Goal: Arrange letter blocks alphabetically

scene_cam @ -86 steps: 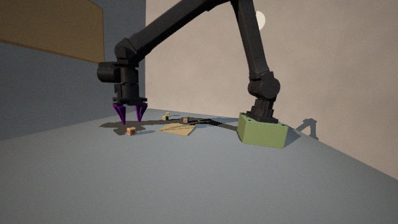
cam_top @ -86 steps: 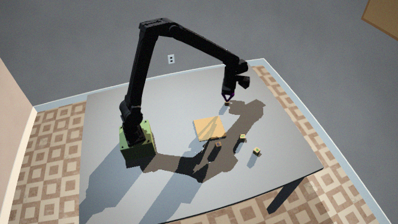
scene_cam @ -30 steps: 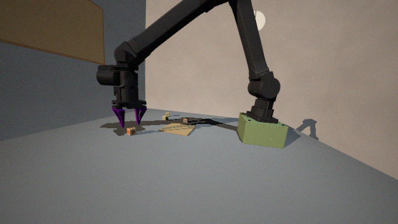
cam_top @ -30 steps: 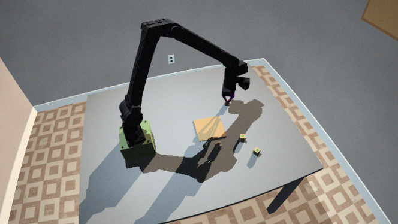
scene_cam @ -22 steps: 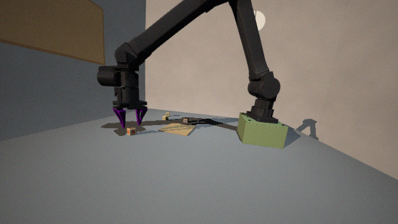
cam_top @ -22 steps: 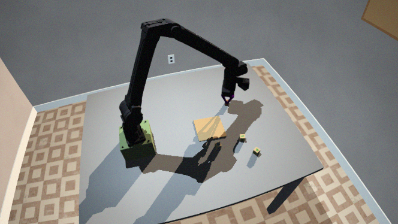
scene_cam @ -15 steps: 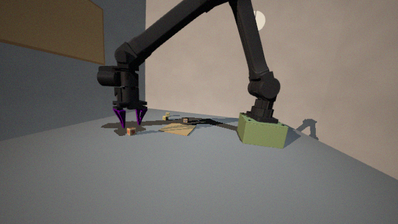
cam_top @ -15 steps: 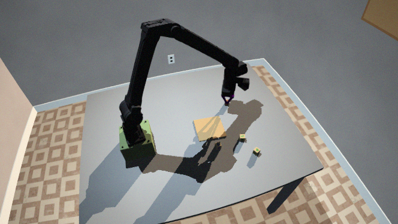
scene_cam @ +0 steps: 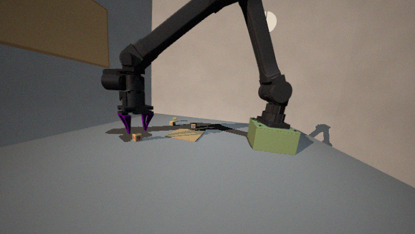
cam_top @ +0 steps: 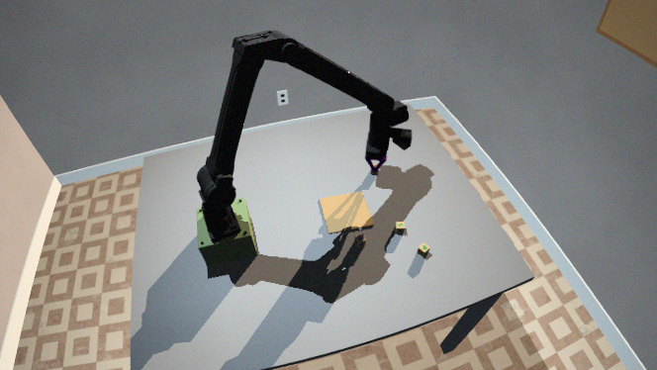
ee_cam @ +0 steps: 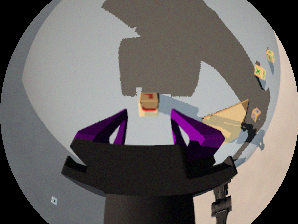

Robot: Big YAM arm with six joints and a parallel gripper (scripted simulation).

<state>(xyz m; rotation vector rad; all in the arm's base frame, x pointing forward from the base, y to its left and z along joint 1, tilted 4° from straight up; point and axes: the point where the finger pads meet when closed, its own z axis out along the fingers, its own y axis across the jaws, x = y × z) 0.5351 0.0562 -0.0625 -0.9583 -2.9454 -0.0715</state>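
Now: hand 17 cm past the tan mat, 11 cm to the left of it and 4 cm above it. From my hand the other things lie so: block 5 cm behind, 35 cm to the right, 3 cm below.
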